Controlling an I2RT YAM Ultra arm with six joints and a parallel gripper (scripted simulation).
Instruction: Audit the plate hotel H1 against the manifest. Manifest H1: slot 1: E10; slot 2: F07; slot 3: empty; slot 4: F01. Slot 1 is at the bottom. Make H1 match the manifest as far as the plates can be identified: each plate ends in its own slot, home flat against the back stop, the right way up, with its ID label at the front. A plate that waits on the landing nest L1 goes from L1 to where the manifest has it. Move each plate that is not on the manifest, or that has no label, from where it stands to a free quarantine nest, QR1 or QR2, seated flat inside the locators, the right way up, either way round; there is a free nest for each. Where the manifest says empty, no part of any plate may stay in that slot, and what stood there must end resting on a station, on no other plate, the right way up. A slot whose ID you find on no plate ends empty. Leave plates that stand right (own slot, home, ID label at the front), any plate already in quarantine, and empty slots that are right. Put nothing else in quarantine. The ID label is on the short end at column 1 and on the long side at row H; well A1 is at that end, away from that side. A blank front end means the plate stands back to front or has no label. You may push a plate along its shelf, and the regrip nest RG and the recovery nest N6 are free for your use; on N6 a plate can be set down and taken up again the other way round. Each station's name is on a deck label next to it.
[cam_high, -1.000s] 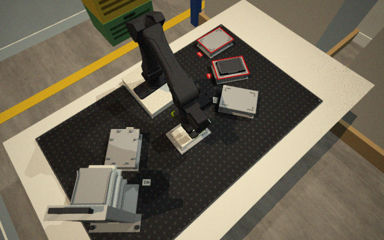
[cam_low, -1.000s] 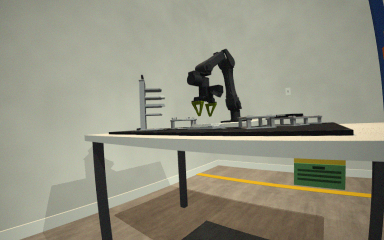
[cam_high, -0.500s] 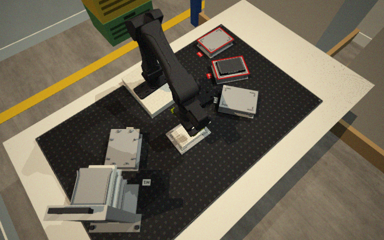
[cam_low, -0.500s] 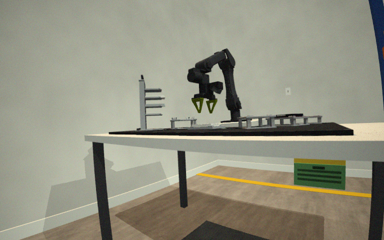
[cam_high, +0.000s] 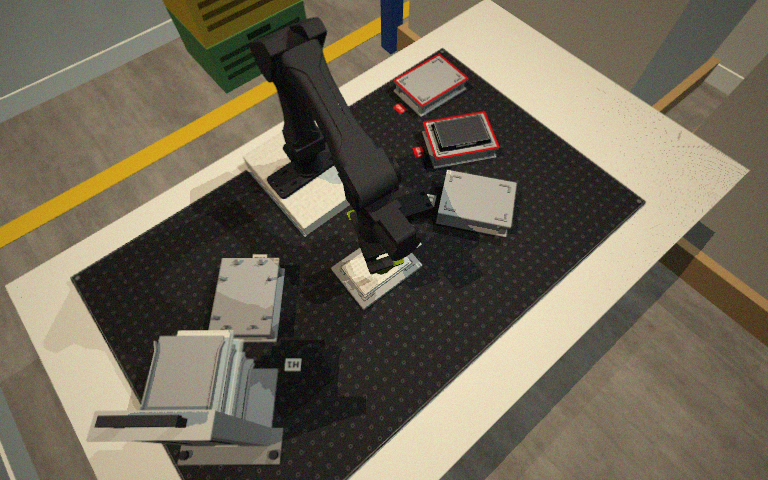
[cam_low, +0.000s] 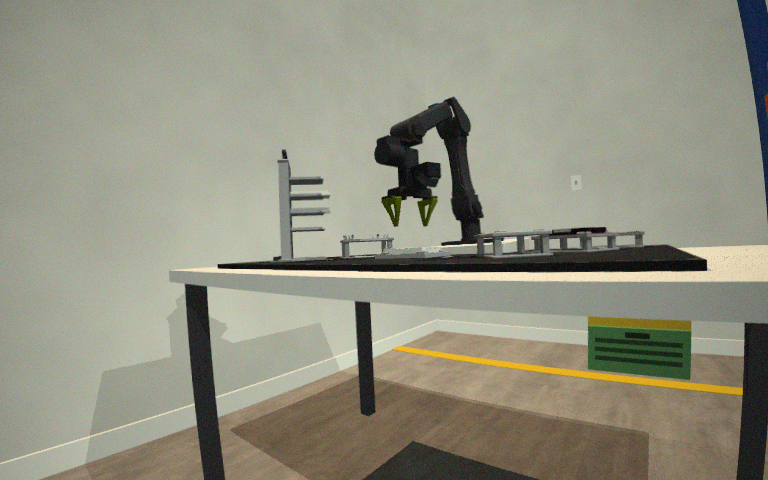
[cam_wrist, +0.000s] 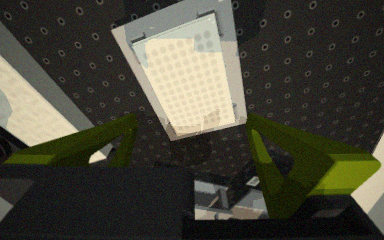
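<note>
The white well plate is 7 cm below my hand. From my hand the other things lie so: recovery nest N6: 8 cm below; then N6 deck label: 11 cm to the left, 9 cm below; then A1 mark: 8 cm below, 7 cm to the left, 6 cm ahead.
</note>
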